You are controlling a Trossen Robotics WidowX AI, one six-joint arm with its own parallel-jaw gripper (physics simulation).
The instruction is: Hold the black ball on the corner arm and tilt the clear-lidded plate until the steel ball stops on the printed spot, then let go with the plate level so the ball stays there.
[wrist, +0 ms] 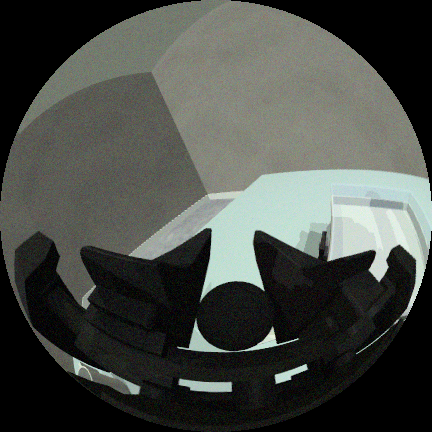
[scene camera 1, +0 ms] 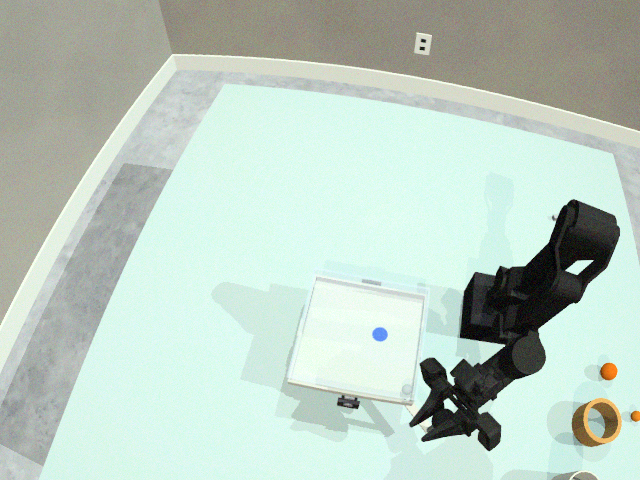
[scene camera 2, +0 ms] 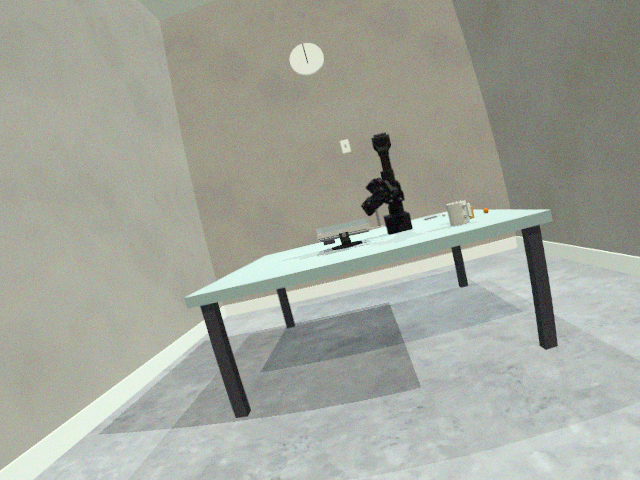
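The square white plate [scene camera 1: 332, 333] [scene camera 2: 343, 230] [wrist: 362, 233] with a clear lid sits on a small black stand [scene camera 1: 349, 401] [scene camera 2: 346, 244] on the pale green table. A blue printed spot [scene camera 1: 379, 333] lies right of the plate's middle. The steel ball [scene camera 1: 407, 390] rests in the plate's near right corner, away from the spot. My gripper [scene camera 1: 420, 430] [scene camera 2: 368, 206] [wrist: 232, 235] is at that corner, shut on the black ball [wrist: 233, 315] of the corner arm. The fingers mostly hide the black ball in scene camera 1.
The arm's base [scene camera 1: 485, 310] [scene camera 2: 398, 222] stands right of the plate. A white mug [scene camera 2: 459, 212] and a small orange ball [scene camera 2: 485, 210] are farther along the table. The table's edge runs near the plate.
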